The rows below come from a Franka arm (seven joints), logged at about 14 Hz.
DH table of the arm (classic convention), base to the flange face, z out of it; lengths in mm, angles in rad. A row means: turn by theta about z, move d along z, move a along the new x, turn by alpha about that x. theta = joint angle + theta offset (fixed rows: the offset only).
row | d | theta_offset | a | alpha
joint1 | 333 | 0 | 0 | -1.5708
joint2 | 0 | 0 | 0 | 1.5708
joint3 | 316 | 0 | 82.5 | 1.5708
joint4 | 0 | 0 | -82.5 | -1.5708
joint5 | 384 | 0 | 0 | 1.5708
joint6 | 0 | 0 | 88 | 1.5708
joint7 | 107 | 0 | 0 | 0
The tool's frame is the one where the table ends.
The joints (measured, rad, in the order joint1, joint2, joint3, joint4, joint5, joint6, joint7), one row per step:
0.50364, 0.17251, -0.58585, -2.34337, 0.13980, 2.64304, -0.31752
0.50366, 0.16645, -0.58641, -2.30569, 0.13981, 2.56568, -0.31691
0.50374, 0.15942, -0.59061, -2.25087, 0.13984, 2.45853, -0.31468
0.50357, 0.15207, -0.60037, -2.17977, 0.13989, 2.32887, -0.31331
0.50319, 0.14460, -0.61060, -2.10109, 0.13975, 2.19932, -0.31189
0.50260, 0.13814, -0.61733, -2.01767, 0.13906, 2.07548, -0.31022
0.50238, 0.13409, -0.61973, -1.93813, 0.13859, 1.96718, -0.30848
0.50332, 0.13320, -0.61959, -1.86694, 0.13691, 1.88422, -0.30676
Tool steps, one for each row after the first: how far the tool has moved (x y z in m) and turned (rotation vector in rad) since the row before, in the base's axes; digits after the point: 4 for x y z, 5 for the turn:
0.0060, 0.0016, 0.0100, 0.01430, 0.03326, 0.00193
0.0079, 0.0004, 0.0155, 0.01824, 0.04441, -0.00104
0.0089, -0.0020, 0.0218, 0.01992, 0.04973, -0.00332
0.0087, -0.0024, 0.0267, 0.01854, 0.04203, -0.00215
0.0079, -0.0007, 0.0301, 0.01566, 0.03302, 0.00239
0.0062, 0.0017, 0.0294, 0.01173, 0.02410, 0.00669
0.0053, 0.0033, 0.0266, 0.00496, 0.01069, 0.00950

